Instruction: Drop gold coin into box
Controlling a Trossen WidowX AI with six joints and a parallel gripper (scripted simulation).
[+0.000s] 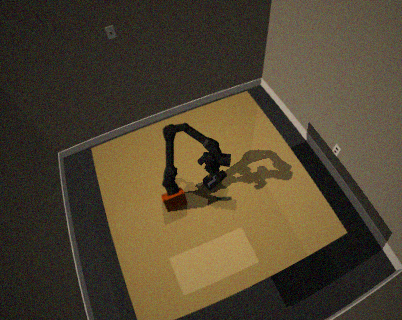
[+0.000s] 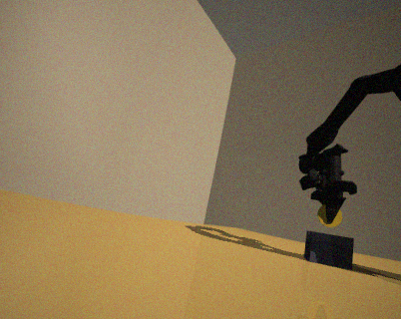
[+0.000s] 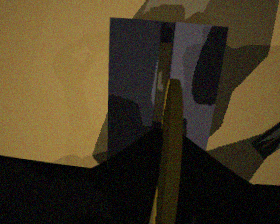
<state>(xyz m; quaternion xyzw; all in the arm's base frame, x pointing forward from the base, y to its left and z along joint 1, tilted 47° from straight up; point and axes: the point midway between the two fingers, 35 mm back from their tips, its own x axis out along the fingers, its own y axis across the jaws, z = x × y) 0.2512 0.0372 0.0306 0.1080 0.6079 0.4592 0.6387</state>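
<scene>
Right now my gripper tip is 20 mm below the gold coin.
</scene>
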